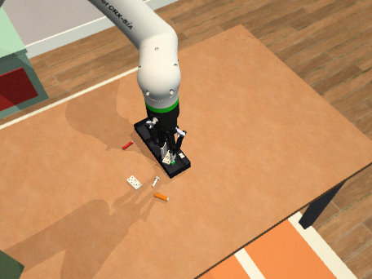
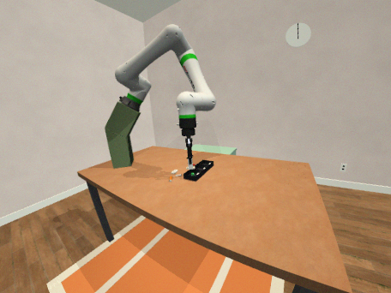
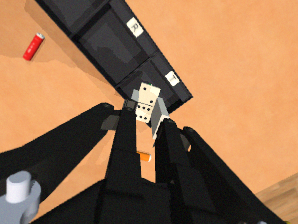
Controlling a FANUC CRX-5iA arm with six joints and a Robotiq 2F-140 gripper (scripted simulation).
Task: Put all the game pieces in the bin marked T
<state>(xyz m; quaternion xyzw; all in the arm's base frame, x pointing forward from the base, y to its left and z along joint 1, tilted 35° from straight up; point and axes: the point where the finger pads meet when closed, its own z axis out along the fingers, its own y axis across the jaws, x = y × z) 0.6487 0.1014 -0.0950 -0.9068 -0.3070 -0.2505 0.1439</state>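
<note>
My hand is 10 mm short of the green die and 70 mm above it. Also, from my hand: black three-compartment bin 80 mm to the left, 70 mm below; domino 30 mm below; white screw 70 mm behind, 40 mm to the right, 80 mm below.
</note>
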